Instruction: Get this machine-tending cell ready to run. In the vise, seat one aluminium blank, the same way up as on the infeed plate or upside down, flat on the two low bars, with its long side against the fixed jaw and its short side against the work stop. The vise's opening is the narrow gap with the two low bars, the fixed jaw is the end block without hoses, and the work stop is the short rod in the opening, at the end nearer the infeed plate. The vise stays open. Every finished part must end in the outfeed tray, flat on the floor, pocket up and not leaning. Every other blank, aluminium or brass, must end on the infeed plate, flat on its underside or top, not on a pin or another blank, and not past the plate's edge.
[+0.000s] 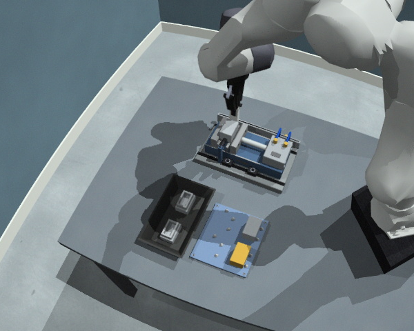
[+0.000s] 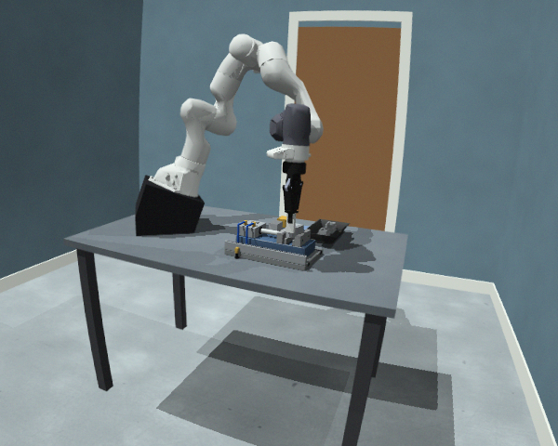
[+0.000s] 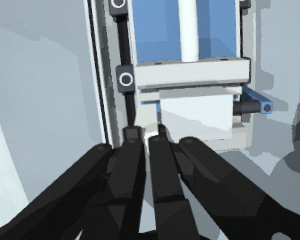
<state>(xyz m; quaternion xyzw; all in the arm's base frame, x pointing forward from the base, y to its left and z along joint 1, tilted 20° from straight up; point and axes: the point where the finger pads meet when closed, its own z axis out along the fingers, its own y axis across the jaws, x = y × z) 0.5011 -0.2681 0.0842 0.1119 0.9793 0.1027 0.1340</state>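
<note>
My hand is 40 mm short of the fixed jaw, 40 mm to the right of it and 60 mm above it. Also, from my hand: vise (60 mm behind, 60 mm to the left, 100 mm below); then vise hose block (150 mm behind, 80 mm to the left, 60 mm below); then moving jaw (30 mm behind, 50 mm to the left, 60 mm below).
</note>
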